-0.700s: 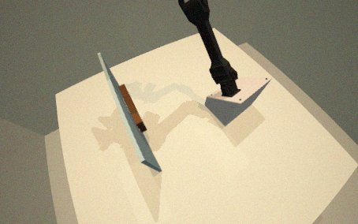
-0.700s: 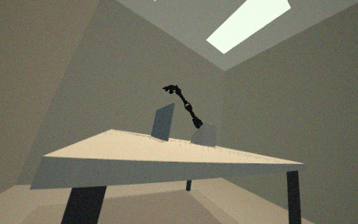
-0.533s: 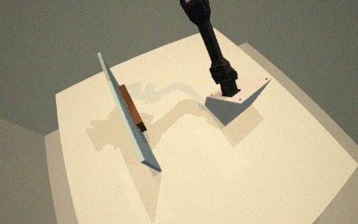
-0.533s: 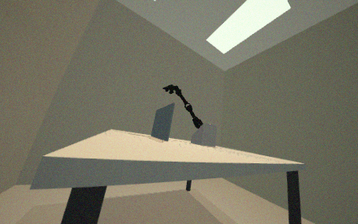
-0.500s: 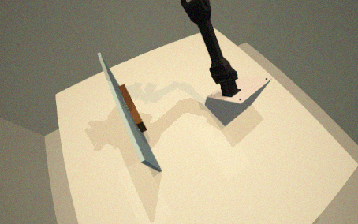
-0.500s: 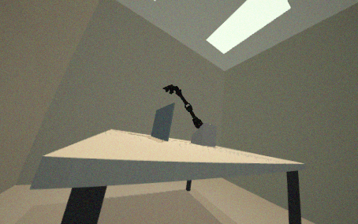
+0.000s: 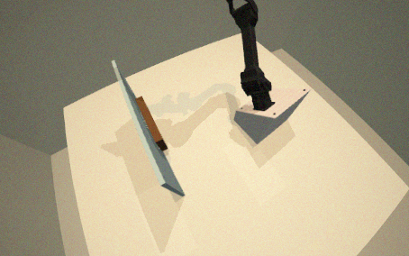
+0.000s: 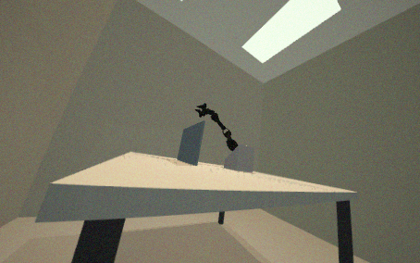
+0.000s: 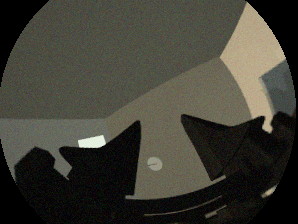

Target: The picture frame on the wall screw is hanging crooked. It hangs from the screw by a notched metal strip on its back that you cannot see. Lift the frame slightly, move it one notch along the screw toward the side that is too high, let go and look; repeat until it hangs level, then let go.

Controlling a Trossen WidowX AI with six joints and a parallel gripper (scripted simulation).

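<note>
Right now the brown wooden picture frame is 10 cm ahead of my gripper tip, 23 cm to the left of it and 42 cm below it. The rest, counted from my gripper tip: pale blue wall panel (11 cm ahead, 24 cm to the left, 44 cm below).
</note>
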